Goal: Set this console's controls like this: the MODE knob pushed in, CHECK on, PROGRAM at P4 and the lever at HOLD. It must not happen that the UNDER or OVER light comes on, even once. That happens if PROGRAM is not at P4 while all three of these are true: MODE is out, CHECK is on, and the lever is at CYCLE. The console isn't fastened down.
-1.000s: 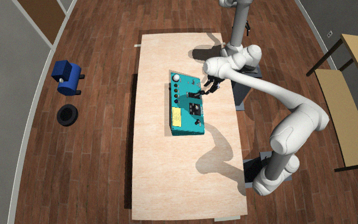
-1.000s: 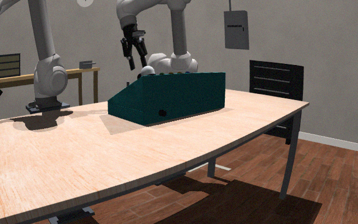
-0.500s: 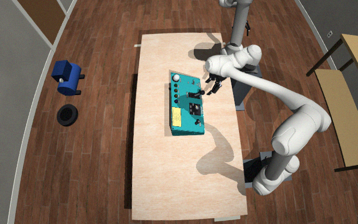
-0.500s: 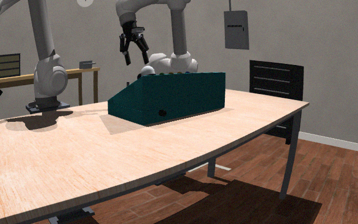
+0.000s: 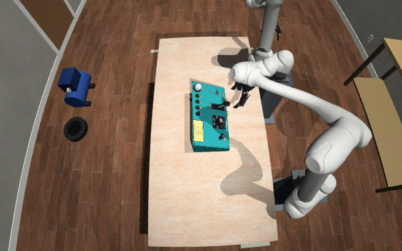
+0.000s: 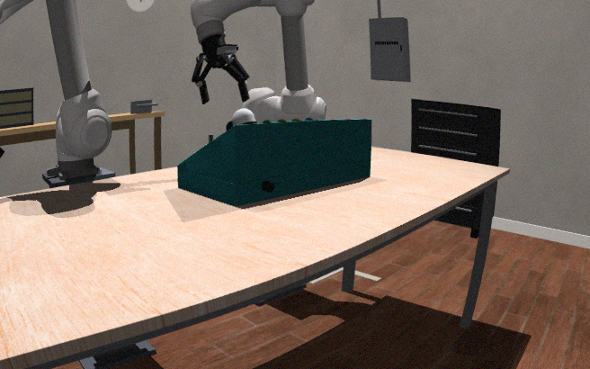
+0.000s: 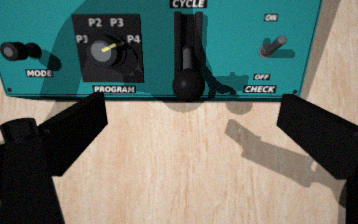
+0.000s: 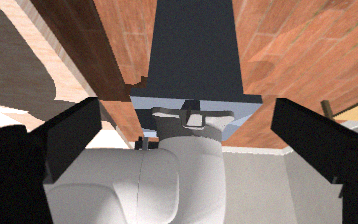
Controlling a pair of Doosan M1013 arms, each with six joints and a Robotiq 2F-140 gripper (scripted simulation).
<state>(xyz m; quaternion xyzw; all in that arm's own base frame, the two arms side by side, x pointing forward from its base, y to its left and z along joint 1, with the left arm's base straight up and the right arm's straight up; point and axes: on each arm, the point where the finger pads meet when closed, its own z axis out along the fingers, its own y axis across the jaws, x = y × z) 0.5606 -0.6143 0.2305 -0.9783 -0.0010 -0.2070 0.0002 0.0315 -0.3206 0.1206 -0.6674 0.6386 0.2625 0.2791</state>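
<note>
Now: the lever 8 cm ahead of my left hand, 1 cm to the right of it and 12 cm below it. The rest, counted from my left hand: check toggle 9 cm ahead, 13 cm to the right, 12 cm below; then mode knob 12 cm ahead, 23 cm to the left, 13 cm below.
</note>
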